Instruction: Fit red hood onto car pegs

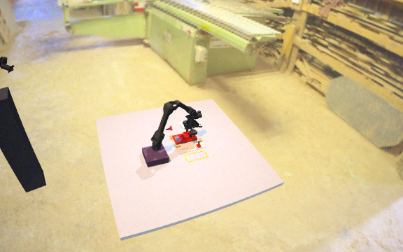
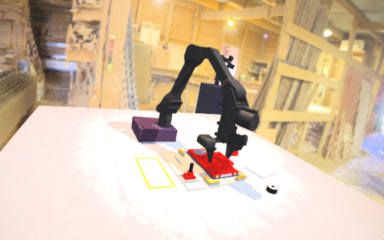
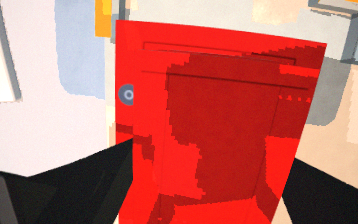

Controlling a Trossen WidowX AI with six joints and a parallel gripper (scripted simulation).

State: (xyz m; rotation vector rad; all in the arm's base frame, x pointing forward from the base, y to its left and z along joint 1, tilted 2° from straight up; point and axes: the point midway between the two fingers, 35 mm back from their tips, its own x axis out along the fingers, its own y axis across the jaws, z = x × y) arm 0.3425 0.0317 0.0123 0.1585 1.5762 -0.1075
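Now: the red hood 10 mm above my gripper tip. From my gripper tip the other things lie so: black upright stick 10 mm ahead, 130 mm to the right; then grey engine block 10 mm to the left, 10 mm below; then white plate 80 mm ahead, 180 mm to the left, 30 mm below.
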